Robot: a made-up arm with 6 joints. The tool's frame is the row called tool.
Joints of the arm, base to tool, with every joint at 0 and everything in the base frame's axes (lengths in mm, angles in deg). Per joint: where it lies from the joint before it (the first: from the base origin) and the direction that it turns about. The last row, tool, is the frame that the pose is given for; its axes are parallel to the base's.
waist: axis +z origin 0 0 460.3
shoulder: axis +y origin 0 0 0
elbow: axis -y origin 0 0 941.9
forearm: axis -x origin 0 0 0
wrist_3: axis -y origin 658.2 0 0
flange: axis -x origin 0 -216.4 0
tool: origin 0 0 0
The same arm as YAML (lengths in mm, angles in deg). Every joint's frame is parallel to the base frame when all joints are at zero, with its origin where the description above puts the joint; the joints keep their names.
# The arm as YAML. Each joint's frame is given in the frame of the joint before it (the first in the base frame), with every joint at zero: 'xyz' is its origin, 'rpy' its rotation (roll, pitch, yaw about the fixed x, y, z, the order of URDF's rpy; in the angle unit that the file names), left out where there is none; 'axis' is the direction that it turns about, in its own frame. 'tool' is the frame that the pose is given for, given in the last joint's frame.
units:
  length: mm
  angle: deg
joints:
  - name: waist
    type: revolute
    origin:
      xyz: [0.0, 0.0, 460.3]
    axis: "+z"
  - name: shoulder
    type: revolute
    origin:
      xyz: [0.0, 0.0, 0.0]
    axis: "+y"
  - name: elbow
    type: revolute
    origin:
      xyz: [0.0, 0.0, 941.9]
    axis: "-y"
  - name: forearm
    type: revolute
    origin:
      xyz: [0.0, 0.0, 0.0]
    axis: "-x"
  - name: wrist_3
    type: revolute
    origin:
      xyz: [658.2, 0.0, 0.0]
    axis: "-y"
  - name: flange
    type: revolute
    origin:
      xyz: [0.0, -216.4, 0.0]
    axis: "-x"
tool:
  origin:
    xyz: [0.0, 0.0, 0.0]

